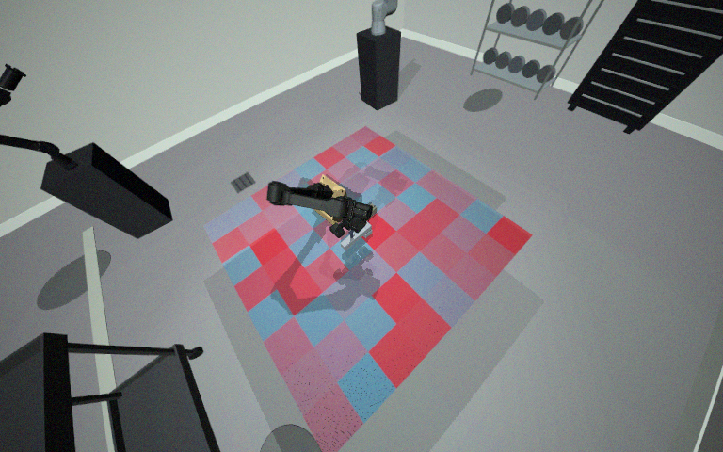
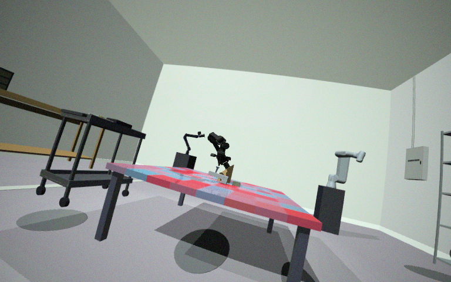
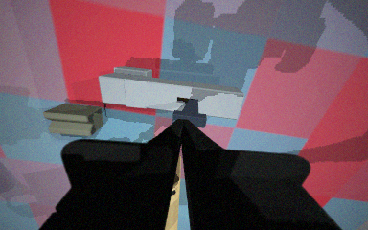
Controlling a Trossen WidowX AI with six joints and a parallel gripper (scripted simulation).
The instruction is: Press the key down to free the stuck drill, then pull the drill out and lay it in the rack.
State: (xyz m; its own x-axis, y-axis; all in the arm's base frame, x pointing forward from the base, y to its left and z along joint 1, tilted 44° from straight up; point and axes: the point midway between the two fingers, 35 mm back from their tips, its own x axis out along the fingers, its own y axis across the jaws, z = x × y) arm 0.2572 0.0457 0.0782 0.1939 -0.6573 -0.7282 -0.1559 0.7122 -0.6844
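Right now my gripper tip is 90 mm above the drill, 40 mm to the right of it and 10 mm past it. From my gripper tip the other things lie so: rack: 170 mm to the left, 120 mm below, 100 mm behind.
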